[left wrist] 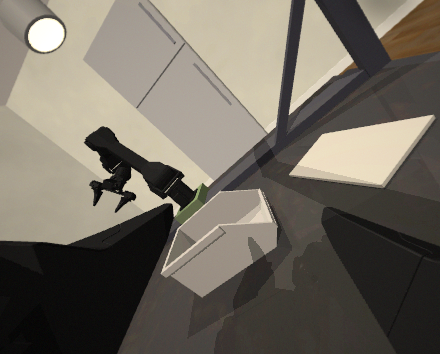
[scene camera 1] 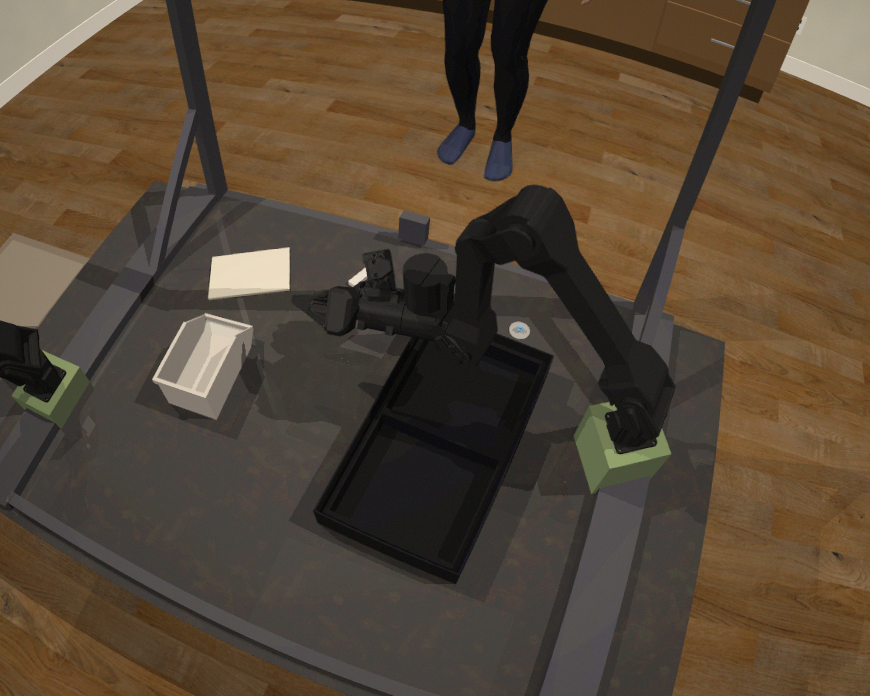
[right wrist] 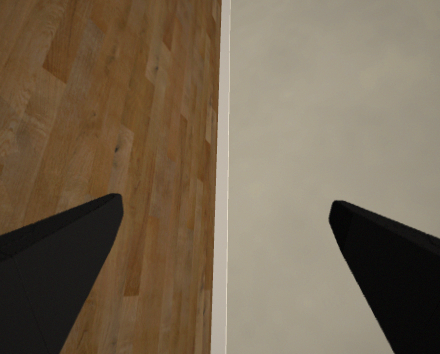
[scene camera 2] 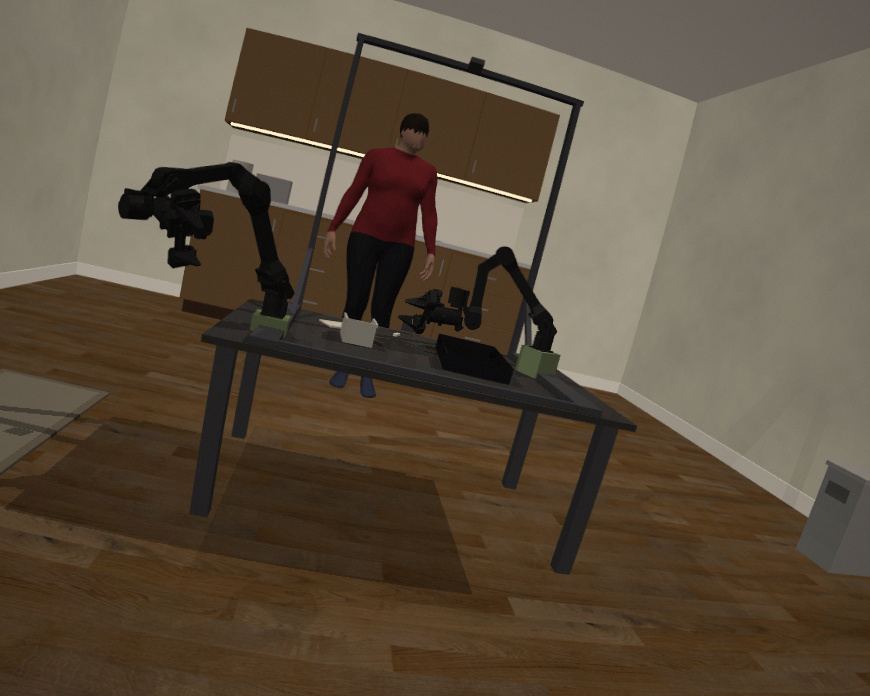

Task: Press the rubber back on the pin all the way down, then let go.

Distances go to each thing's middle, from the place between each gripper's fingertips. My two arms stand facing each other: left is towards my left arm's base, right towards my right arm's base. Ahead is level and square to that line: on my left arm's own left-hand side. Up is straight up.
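Scene:
Black tray (scene camera 1: 418,480): 360 mm behind my right hand, 910 mm to the left of it, 200 mm below it. My right hand: 440 mm past the white bin (scene camera 1: 200,367), 530 mm to the right of it, 190 mm above it.
Black tray: 160 mm ahead of my left hand, 220 mm to the left of it, 90 mm below it. My left hand: 70 mm short of the white bin, 160 mm to the left of it, 80 mm above it.

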